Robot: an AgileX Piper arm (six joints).
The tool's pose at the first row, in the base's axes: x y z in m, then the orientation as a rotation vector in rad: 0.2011, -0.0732, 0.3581, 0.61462, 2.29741, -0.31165
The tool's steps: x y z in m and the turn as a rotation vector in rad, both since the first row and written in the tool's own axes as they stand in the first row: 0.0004, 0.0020, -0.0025, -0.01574, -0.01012, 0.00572; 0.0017, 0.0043, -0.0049, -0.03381, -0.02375, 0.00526; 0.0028, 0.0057, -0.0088, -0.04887, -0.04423, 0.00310; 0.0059, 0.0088, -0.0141, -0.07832, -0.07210, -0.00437; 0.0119, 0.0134, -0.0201, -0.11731, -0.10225, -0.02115; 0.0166, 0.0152, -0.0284, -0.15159, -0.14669, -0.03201; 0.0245, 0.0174, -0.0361, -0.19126, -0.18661, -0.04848; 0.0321, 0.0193, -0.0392, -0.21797, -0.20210, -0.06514; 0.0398, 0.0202, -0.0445, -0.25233, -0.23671, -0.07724; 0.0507, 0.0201, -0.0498, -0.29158, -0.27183, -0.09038; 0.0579, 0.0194, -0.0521, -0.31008, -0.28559, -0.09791
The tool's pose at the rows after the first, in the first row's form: 0.2004, -0.0704, 0.3595, 0.61027, 2.28594, -0.29305; 0.1994, -0.0670, 0.3602, 0.59681, 2.27337, -0.27564; 0.1971, -0.0639, 0.3621, 0.58106, 2.25476, -0.26428; 0.1936, -0.0582, 0.3635, 0.55028, 2.23088, -0.24082; 0.1887, -0.0499, 0.3633, 0.50412, 2.20753, -0.21160; 0.1818, -0.0435, 0.3658, 0.46351, 2.16793, -0.18891; 0.1735, -0.0359, 0.3656, 0.41583, 2.13368, -0.16190; 0.1679, -0.0305, 0.3623, 0.38082, 2.12282, -0.14353; 0.1604, -0.0251, 0.3606, 0.34263, 2.09132, -0.11967; 0.1505, -0.0194, 0.3567, 0.30126, 2.05872, -0.09135; 0.1443, -0.0167, 0.3532, 0.28112, 2.04617, -0.07799
